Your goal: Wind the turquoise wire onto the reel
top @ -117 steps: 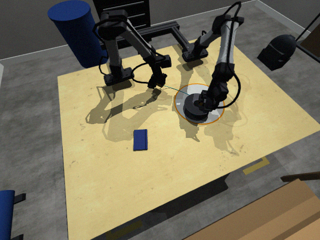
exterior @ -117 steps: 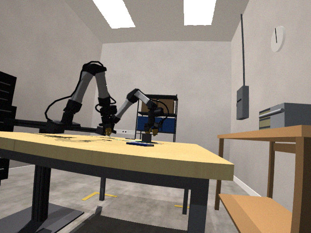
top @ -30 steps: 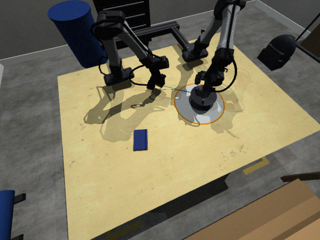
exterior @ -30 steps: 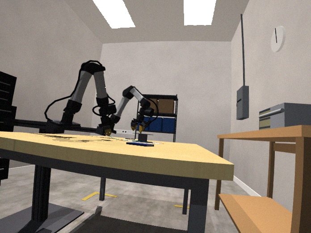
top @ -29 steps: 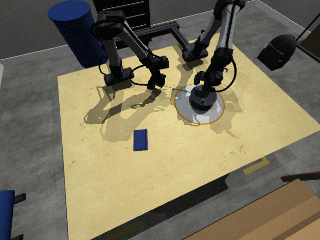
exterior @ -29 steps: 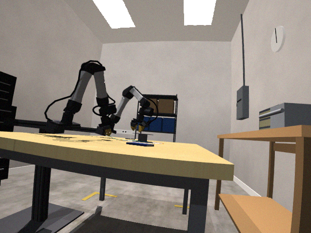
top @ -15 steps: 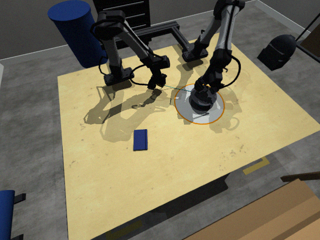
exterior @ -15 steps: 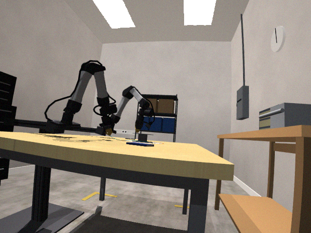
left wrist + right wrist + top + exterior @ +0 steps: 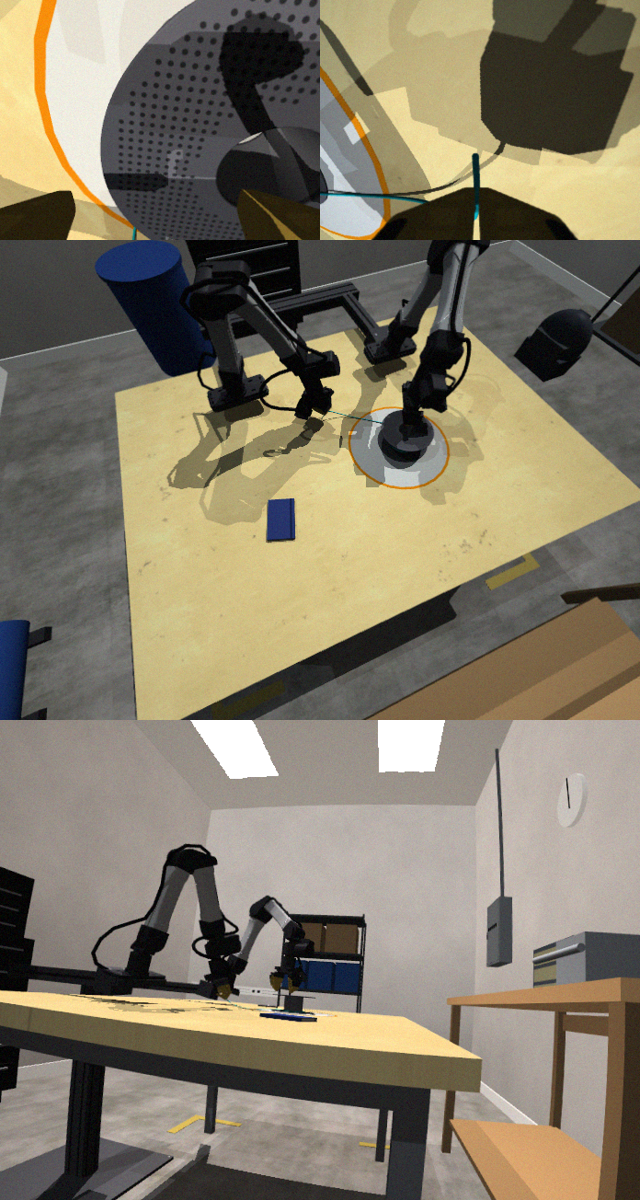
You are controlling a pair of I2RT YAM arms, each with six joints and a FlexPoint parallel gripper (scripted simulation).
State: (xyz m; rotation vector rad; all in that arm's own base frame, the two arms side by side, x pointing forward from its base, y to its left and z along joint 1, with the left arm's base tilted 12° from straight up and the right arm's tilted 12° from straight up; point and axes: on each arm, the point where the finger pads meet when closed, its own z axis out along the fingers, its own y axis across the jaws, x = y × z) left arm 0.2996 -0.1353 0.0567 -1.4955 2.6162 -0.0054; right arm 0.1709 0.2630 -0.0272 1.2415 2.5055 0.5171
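Observation:
Right now my left hand is 50 mm short of the dark grey reel, 20 mm to the left of it and 50 mm above it. The rest, counted from my left hand: black hex key (150 mm behind, 300 mm to the left, 80 mm below); blue notebook (170 mm ahead, 500 mm to the right, 80 mm below); orange painted ring (60 mm ahead, 40 mm to the right, 80 mm below).

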